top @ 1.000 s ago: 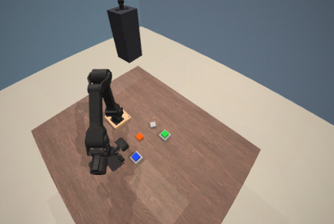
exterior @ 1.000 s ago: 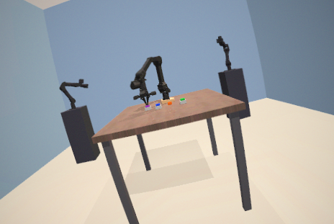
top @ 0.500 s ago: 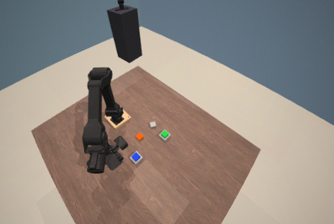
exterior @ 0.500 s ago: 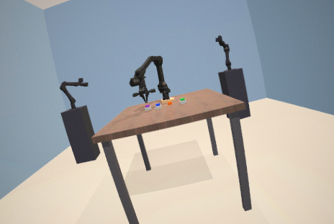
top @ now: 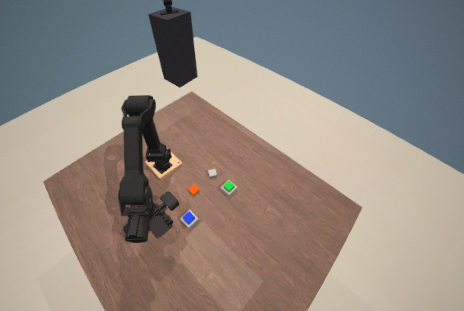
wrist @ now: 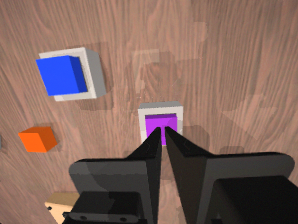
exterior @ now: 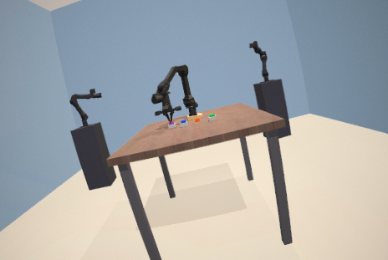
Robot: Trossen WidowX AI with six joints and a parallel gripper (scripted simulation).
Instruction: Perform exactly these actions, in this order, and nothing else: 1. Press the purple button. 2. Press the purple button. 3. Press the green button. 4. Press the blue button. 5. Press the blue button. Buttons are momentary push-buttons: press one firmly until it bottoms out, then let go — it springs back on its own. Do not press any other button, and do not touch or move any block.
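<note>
Right now my gripper tip is 10 mm above the purple button. The rest, counted from my gripper tip: orange block: 180 mm to the left, 30 mm below; grey block: 290 mm to the left, 30 mm below; blue button: 70 mm ahead, 90 mm to the left.
</note>
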